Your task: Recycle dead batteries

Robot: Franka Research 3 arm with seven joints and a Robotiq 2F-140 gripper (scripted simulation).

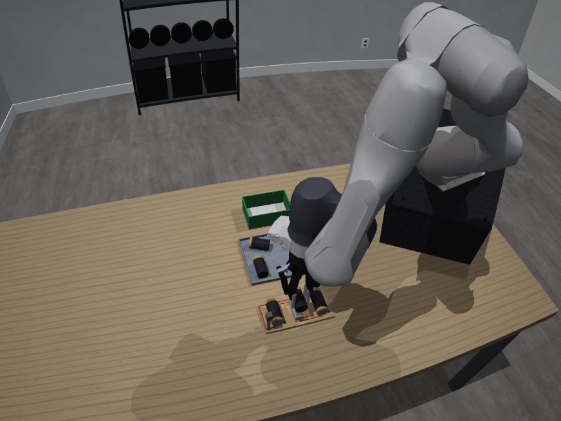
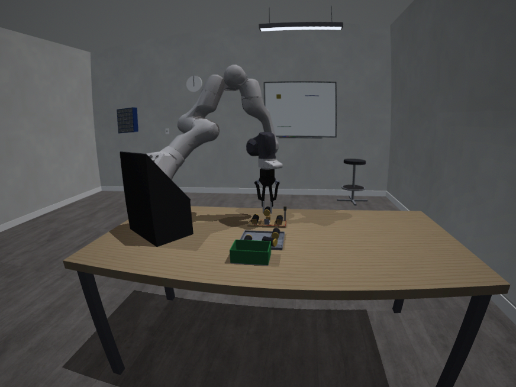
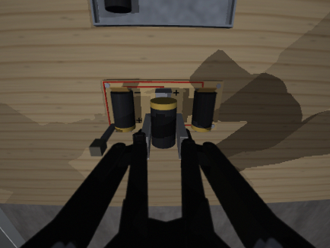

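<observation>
Right now my hand is 90 mm above the wooden holder board. Round my hand: grey tray (60 mm ahead, 210 mm to the right, 90 mm below); then bulb (80 mm ahead, 60 mm to the left, 20 mm below); then thin post (80 mm ahead, 60 mm to the left, 60 mm below).
</observation>
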